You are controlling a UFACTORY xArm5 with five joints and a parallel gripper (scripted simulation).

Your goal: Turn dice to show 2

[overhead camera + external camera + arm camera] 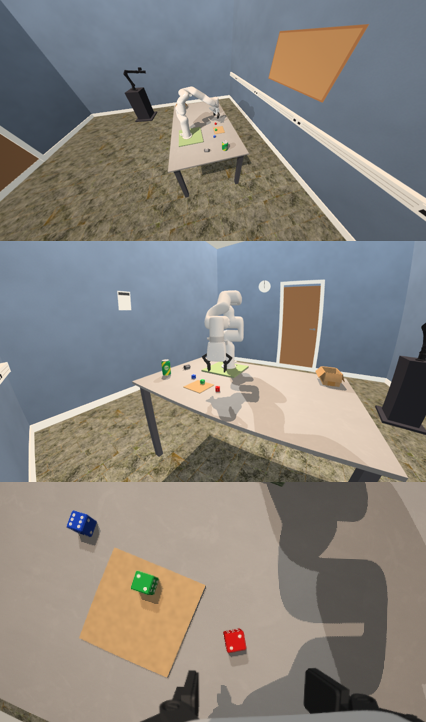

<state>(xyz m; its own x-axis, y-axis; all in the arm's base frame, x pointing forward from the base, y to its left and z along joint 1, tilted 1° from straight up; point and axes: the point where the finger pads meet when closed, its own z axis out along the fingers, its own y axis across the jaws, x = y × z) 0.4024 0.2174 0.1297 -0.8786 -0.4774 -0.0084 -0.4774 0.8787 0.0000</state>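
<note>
Now: hand 10 mm past the red die, 10 mm to the left of it and 130 mm above it. From my hand the other things lie so: blue die: 50 mm behind, 270 mm to the right, 130 mm below; green die: 20 mm behind, 150 mm to the right, 120 mm below; mat: 20 mm ahead, 140 mm to the right, 140 mm below.
</note>
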